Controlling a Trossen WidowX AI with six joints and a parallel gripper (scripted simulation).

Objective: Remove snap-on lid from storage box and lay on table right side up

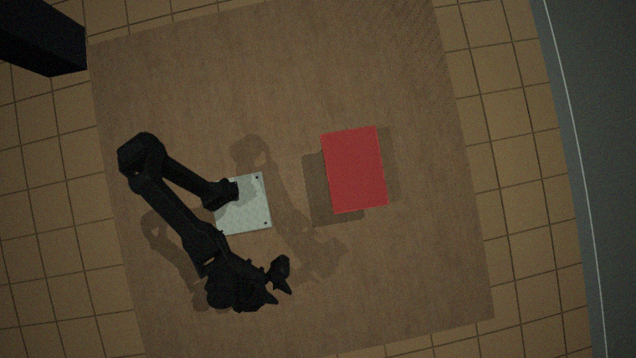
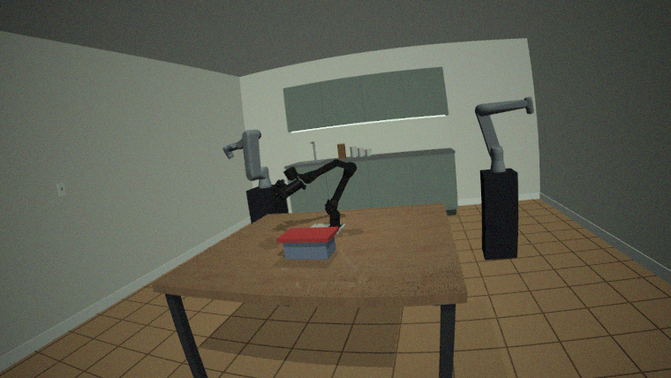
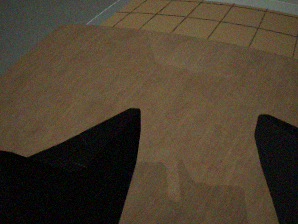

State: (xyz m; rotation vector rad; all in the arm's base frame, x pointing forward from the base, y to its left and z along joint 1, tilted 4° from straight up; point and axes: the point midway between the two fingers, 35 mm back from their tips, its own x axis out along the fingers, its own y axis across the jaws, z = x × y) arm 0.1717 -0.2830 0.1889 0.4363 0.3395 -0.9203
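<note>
The red lid lies 24 cm ahead of my gripper tip, 32 cm to the left of it and 10 cm below it. Also, from my gripper tip: storage box: 24 cm ahead, 32 cm to the left, 15 cm below.
</note>
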